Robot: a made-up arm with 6 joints.
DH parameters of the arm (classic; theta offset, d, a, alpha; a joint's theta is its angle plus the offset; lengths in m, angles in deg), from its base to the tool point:
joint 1: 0 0.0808 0 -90
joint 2: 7.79 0 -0.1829 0
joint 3: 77.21 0 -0.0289 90
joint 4: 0 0.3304 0 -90
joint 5: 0 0 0.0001 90
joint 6: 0 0.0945 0 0
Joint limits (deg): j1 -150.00..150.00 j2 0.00..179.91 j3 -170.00..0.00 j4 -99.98..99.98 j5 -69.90..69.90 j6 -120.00..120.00
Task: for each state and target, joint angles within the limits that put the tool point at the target. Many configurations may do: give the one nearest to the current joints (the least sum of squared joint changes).
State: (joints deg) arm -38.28 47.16 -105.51 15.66 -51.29 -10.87
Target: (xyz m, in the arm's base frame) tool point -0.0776 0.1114 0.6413
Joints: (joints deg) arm -57.96 47.38 -123.95 6.16 -41.37 -10.87
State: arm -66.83 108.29 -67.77 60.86 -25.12 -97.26
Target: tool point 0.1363 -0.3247 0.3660
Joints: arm -60.13 66.35 -69.26 60.83 -31.89 -97.26
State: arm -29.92 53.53 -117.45 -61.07 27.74 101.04
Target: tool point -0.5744 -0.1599 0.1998
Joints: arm 14.71 2.23 -162.09 -63.55 5.88 101.04
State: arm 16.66 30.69 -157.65 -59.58 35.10 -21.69
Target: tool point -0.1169 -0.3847 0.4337
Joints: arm 62.11 13.94 -139.70 -59.68 69.90 -21.69
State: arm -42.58 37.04 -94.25 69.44 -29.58 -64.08
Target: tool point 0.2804 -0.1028 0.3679
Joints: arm -13.73 48.66 -56.90 71.59 -21.87 -64.08
